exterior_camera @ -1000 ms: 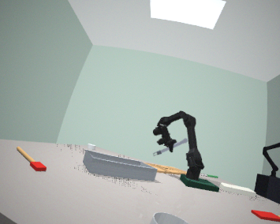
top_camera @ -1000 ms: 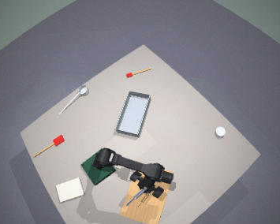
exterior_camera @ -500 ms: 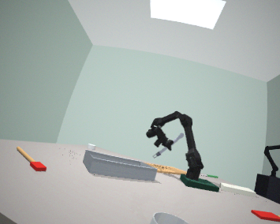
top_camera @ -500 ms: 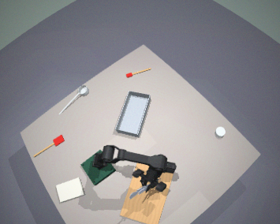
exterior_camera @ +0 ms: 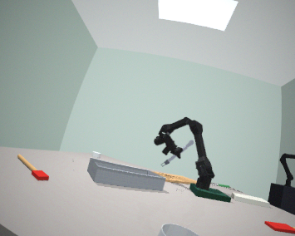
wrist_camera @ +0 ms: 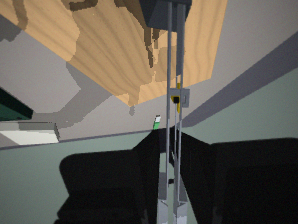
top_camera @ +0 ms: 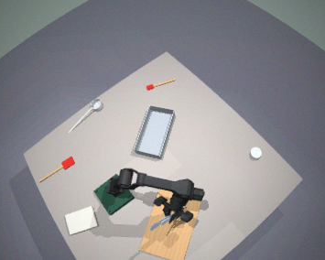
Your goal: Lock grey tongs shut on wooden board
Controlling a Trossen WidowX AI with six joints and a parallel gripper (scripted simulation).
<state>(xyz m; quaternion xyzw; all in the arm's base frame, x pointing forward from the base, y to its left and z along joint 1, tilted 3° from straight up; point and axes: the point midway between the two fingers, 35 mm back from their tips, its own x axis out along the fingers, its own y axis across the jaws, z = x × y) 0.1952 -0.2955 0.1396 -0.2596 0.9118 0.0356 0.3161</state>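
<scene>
Now: gripper tip 150 mm above the wooden board. Round my gripper tip: white block 450 mm behind, 250 mm to the left, 150 mm below; then roasting tin 180 mm ahead, 530 mm to the left, 130 mm below.
</scene>
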